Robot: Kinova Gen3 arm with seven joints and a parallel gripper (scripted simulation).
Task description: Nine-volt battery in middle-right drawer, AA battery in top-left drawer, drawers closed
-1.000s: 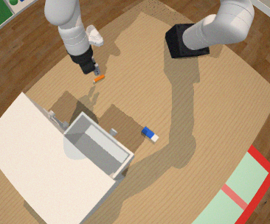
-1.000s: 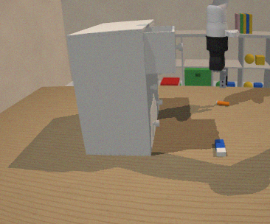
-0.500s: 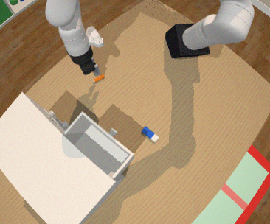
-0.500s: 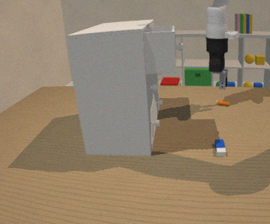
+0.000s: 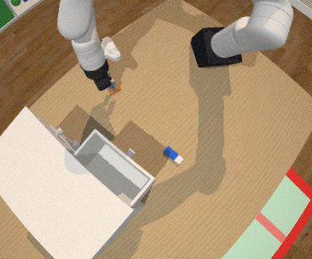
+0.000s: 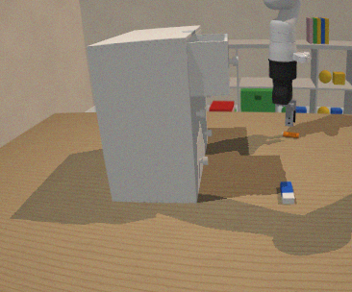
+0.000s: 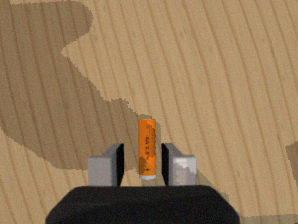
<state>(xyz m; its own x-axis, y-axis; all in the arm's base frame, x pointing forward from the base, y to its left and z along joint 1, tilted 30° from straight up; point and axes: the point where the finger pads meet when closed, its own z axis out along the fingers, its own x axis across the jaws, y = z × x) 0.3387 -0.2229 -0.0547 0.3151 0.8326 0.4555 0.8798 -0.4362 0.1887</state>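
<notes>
The orange AA battery lies 50 mm below my hand. The rest, counted from my hand: blue-and-white nine-volt battery 320 mm to the left, 50 mm below, 50 mm ahead.
</notes>
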